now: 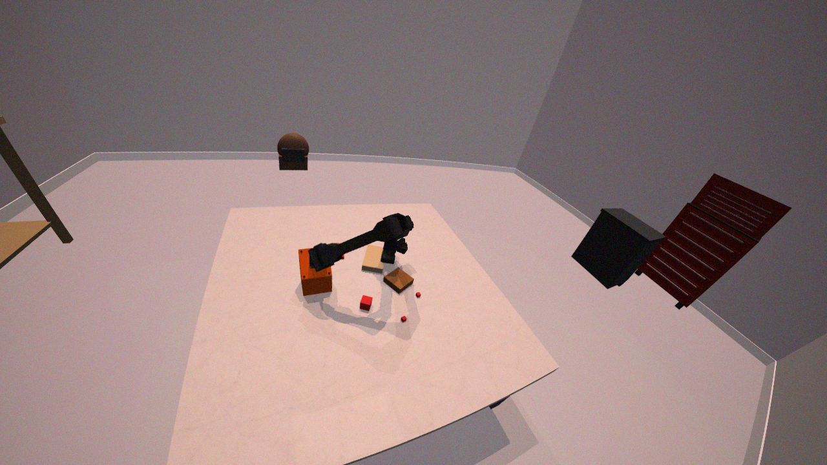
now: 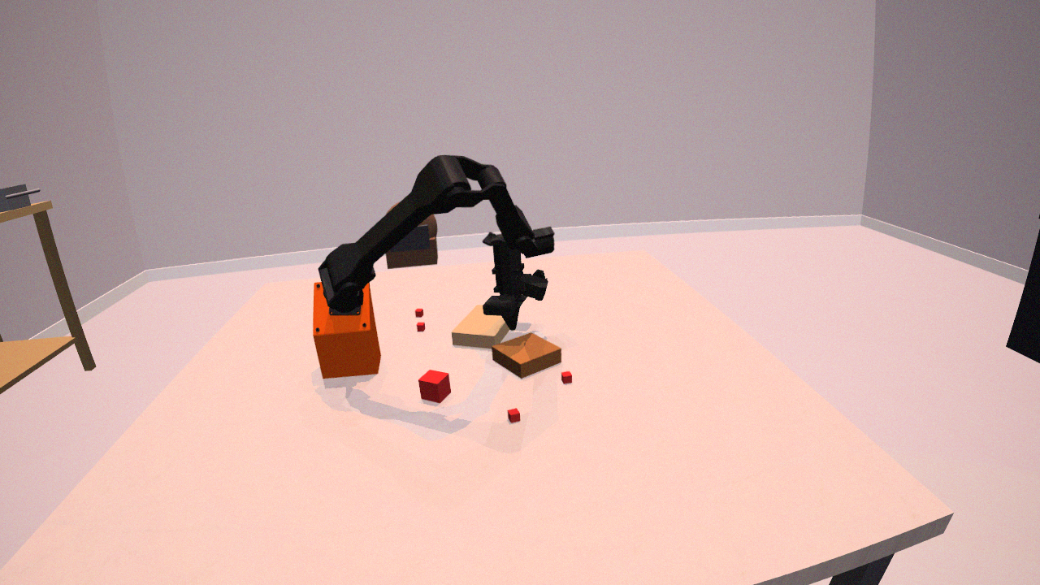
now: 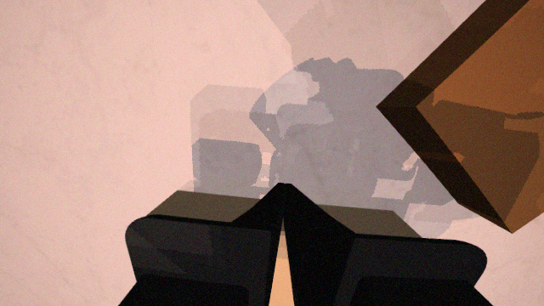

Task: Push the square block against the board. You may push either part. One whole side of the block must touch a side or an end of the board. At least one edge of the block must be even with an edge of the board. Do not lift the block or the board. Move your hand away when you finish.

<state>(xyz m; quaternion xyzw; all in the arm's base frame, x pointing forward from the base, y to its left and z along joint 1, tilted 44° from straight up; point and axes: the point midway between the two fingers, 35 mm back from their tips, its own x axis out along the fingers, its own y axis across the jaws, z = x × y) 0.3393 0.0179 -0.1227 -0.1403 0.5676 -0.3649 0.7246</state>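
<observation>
Now: gripper tip 6 cm past the tan board, 2 cm to the right of it and 1 cm below it. Round my gripper tip: red cube 24 cm to the right, 16 cm behind, 1 cm above; brown square block 13 cm to the right, 2 cm ahead, 1 cm above.
</observation>
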